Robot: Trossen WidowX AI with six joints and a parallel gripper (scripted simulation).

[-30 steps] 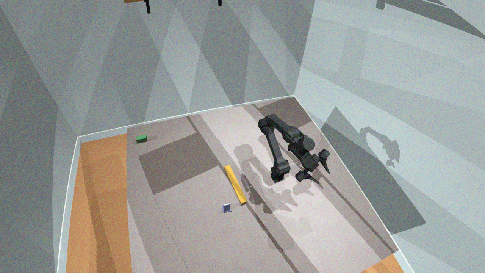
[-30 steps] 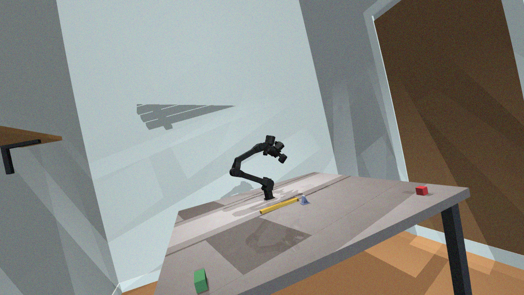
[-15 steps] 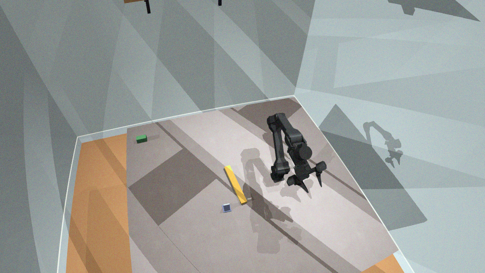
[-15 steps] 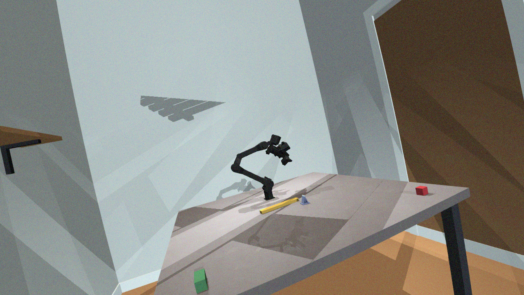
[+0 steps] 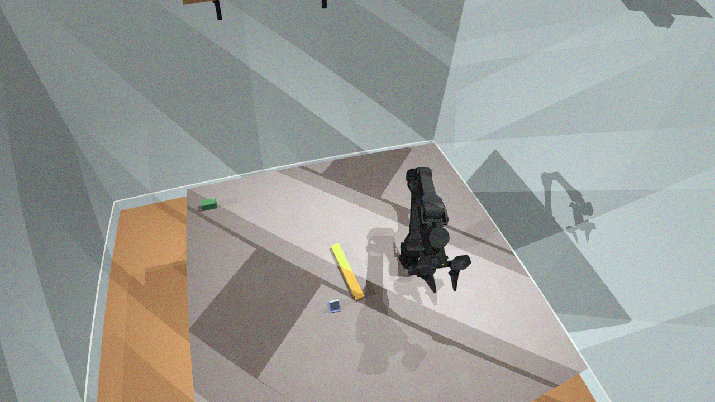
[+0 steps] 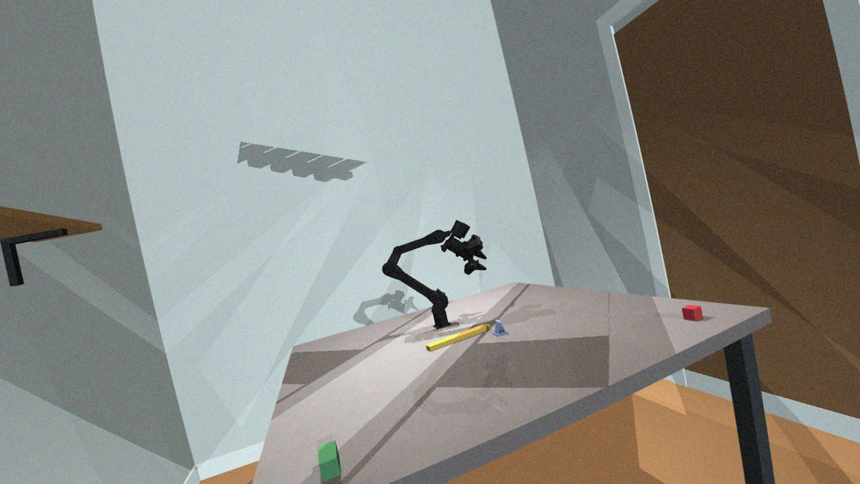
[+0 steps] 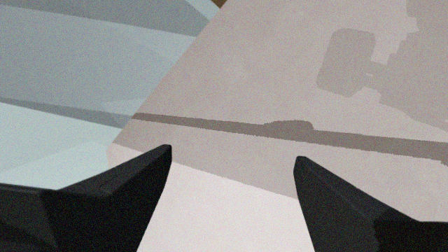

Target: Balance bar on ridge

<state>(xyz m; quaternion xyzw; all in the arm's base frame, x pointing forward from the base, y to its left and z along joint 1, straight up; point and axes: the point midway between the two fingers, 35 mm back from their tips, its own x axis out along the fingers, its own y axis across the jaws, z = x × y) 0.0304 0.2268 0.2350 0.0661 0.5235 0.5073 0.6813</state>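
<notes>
My gripper tip is now 22 cm short of the yellow bar, 27 cm to the left of it and 20 cm above it. The rest, counted from my gripper tip: red cube: 71 cm ahead, 25 cm to the left, 20 cm below; then green block: 71 cm ahead, 75 cm to the right, 20 cm below.
</notes>
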